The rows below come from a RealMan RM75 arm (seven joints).
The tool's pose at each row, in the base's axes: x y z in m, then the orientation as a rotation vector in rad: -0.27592, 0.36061, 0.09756, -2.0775, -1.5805, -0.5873; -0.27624, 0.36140, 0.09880, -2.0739, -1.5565, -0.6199; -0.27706, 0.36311, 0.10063, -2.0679, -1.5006, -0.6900; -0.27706, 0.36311, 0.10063, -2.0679, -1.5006, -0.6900; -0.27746, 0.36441, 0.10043, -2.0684, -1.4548, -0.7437; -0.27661, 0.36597, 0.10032, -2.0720, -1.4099, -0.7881
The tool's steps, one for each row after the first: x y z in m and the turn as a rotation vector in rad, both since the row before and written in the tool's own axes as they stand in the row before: 0.00126, -0.00062, -0.00054, -0.0106, 0.0272, 0.0080; 0.00219, -0.00139, -0.00045, -0.0248, 0.0589, 0.0201; 0.00000, 0.00000, 0.00000, 0.0000, 0.0000, 0.0000; 0.00068, -0.00072, 0.00095, -0.0235, 0.0430, 0.0183; 0.00122, 0.00034, 0.00125, -0.0216, 0.0363, 0.0204
